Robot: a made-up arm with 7 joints.
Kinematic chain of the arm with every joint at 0, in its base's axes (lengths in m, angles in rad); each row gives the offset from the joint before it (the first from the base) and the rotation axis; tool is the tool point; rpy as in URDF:
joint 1: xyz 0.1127 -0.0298 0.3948 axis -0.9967 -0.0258 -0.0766
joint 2: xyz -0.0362 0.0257 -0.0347 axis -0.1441 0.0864 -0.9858
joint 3: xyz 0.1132 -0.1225 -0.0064 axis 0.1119 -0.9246 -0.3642
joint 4: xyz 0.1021 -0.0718 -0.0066 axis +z
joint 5: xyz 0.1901 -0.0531 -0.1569 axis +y
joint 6: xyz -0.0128 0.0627 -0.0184 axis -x
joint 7: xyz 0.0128 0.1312 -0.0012 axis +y
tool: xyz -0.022 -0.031 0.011 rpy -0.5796 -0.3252 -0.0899
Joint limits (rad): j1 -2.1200..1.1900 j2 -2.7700..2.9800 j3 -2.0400..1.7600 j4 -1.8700..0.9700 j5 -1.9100..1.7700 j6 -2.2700..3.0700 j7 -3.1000..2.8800
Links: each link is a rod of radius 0.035 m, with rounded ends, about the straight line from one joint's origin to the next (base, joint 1, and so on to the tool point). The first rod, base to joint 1, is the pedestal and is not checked.
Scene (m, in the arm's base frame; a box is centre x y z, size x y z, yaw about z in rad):
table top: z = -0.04
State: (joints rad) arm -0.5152 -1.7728 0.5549 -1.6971 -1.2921 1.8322 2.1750
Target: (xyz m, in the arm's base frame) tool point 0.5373 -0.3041 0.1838
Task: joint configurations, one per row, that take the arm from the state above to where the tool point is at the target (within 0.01 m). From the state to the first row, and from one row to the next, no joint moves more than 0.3 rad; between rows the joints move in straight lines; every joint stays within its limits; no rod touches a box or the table.
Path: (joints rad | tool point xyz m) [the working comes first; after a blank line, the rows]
Joints at the target: -0.0053 -0.5819 0.5914 -1.6088 -1.2750 1.7632 2.1582
Straight joint move there: clear.

1: -0.3877 -1.4751 0.5640 -1.6750 -1.2878 1.8149 2.1708 | 0.5845 0.2378 0.2880
2: -0.2602 -1.1773 0.5732 -1.6529 -1.2836 1.7977 2.1666 | 0.6175 0.0684 0.2039
3: -0.1328 -0.8796 0.5823 -1.6309 -1.2793 1.7804 2.1624 | 0.6017 -0.1206 0.1677
4: -0.0053 -0.5819 0.5914 -1.6088 -1.2750 1.7632 2.1582 | 0.5373 -0.3041 0.1838

